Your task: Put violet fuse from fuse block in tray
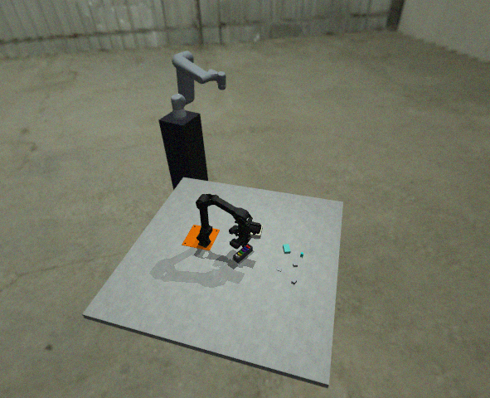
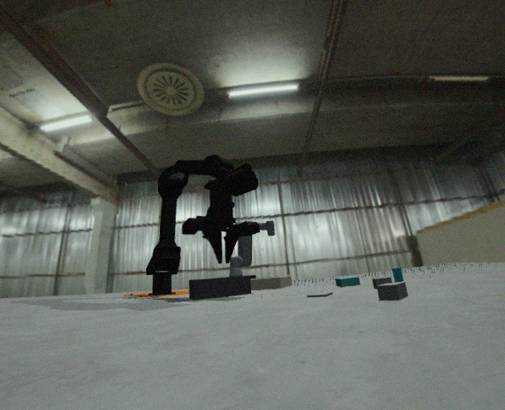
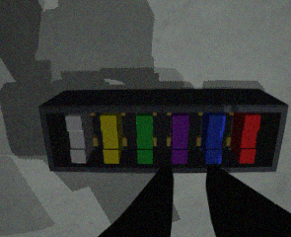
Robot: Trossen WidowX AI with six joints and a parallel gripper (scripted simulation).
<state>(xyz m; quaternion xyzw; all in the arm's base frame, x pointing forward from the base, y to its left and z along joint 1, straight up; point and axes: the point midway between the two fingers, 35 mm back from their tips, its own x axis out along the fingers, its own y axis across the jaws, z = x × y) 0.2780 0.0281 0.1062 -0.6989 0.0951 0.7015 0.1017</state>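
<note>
The violet fuse lies 50 mm below my gripper tip. The rest, counted from my gripper tip: green fuse 50 mm below, 20 mm to the right, 10 mm behind; beige tray 200 mm to the left, 70 mm below, 40 mm behind; blue fuse 50 mm below, 20 mm to the left.
</note>
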